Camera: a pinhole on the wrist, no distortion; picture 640 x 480 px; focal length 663.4 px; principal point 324.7 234.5 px. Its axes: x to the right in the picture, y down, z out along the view. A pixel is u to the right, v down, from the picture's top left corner.
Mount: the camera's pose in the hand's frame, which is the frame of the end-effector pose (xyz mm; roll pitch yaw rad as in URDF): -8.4 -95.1 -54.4 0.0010 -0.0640 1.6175
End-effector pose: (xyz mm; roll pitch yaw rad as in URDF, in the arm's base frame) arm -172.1 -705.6 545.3 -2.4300 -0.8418 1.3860
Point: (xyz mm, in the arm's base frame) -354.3 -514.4 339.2
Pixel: 542 301
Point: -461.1 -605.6 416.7
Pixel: 265 350
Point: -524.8 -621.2 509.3
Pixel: 55 263
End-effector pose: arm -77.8 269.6 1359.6 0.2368 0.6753 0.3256
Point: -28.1 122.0 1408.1
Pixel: 131 358
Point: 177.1 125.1 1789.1
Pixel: 361 366
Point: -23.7 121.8 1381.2
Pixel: 55 261
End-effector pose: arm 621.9 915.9 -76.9 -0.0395 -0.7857 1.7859
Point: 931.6 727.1 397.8
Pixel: 139 50
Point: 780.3 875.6 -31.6
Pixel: 104 303
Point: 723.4 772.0 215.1
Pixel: 384 55
